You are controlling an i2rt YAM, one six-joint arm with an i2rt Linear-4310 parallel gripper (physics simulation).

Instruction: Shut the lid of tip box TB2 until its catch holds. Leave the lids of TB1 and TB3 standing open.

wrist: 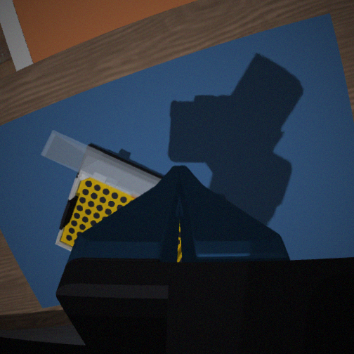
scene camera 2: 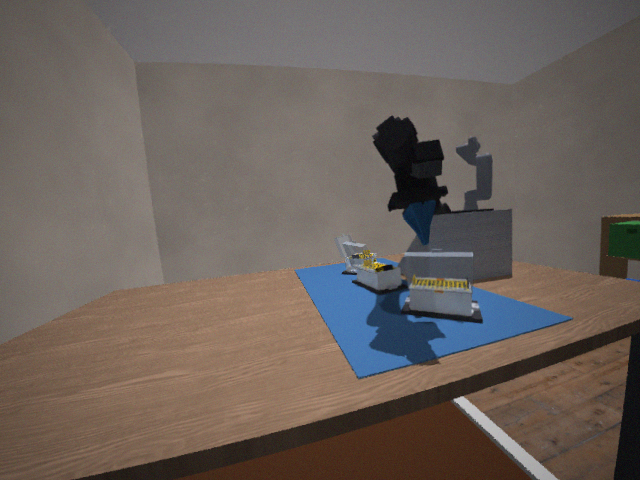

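Wrist view: my gripper visible. Scene camera 2: my gripper visible there too. Clear lid, same spot: [wrist: 77, 156] and [scene camera 2: 460, 254]. My gripper, same spot: [wrist: 122, 280] and [scene camera 2: 428, 198].
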